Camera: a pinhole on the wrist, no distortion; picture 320 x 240 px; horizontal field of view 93.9 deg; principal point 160.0 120.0 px. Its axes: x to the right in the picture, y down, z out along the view. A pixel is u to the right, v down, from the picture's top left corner.
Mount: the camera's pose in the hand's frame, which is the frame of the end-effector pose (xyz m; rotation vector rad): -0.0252 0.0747 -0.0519 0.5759 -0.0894 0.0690
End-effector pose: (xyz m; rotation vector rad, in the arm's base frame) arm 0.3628 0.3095 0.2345 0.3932 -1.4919 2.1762
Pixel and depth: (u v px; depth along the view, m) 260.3 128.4 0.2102
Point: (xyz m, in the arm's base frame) 0.2867 0.2041 0.3556
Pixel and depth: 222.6 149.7 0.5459
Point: 0.2815 -0.0716 0.5873
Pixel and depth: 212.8 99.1 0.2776
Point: 0.3648 0.1964 0.4084
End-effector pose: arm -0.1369 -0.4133 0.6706 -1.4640 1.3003 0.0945
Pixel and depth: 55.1 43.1 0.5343
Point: 0.1573 -0.1058 1.1622
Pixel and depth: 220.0 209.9 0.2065
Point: -0.0639 -0.2742 0.5304
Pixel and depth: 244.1 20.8 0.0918
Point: -0.1108 -0.4373 0.6704
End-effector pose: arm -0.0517 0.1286 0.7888 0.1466 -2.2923 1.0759
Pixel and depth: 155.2 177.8 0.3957
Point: -0.1528 -0.1553 0.5769
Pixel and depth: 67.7 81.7 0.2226
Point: 0.0800 -0.0281 0.7159
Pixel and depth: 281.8 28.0 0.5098
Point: -0.3289 -0.2959 1.1798
